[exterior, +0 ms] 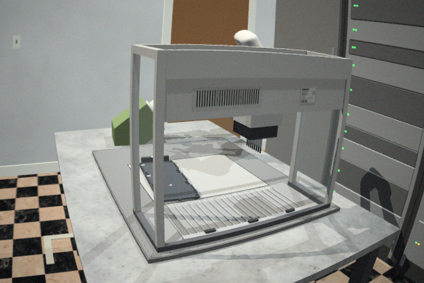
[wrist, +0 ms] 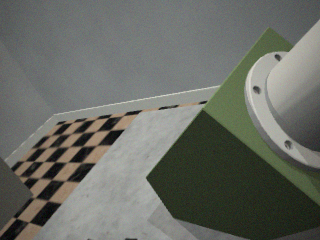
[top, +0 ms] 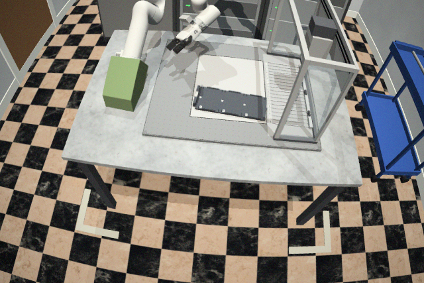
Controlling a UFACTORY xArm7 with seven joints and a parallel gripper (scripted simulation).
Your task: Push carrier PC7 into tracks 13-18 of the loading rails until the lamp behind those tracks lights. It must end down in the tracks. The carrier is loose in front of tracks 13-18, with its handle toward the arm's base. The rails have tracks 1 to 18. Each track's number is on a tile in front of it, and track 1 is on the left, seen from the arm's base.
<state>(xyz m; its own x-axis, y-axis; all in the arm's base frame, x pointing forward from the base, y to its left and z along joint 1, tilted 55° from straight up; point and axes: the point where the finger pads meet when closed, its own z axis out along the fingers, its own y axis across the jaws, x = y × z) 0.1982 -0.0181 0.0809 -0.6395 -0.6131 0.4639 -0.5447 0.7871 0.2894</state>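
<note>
My gripper is now 310 mm short of the carrier PC7, 110 mm to the left of it and 160 mm above it.
</note>
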